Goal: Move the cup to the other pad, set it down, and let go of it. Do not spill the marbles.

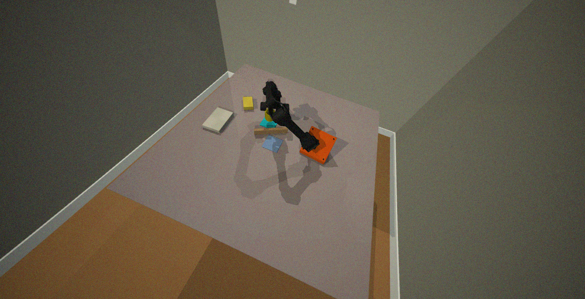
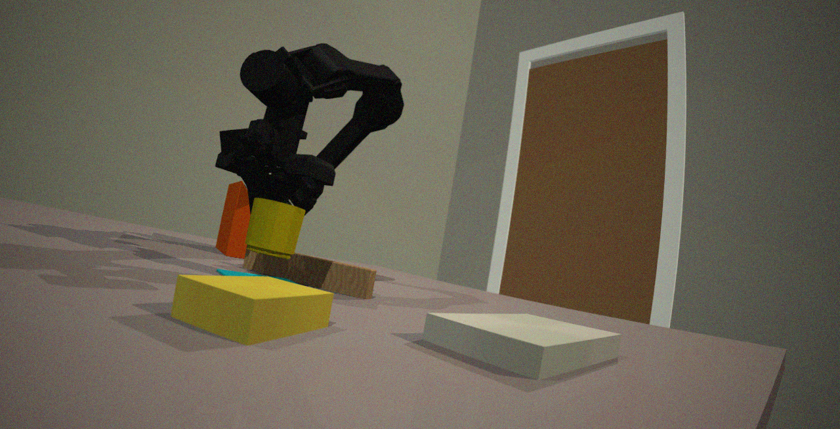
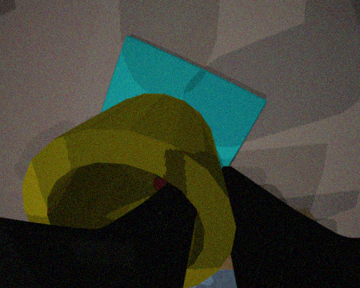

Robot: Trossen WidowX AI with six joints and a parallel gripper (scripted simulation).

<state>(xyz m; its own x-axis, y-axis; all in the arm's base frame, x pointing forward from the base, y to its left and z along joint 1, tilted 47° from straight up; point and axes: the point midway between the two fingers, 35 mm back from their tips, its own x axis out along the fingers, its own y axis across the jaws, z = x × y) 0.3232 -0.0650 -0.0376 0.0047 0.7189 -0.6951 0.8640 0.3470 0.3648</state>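
Now: gripper tip 2 cm short of the cyan pad, 2 cm to the right of it and 8 cm above it. Round my gripper tip: wooden block (3 cm behind, 9 cm to the left, 6 cm below); then cup (2 cm ahead, 1 cm to the left); then red marble (1 cm ahead, 3 cm to the left, 2 cm below).
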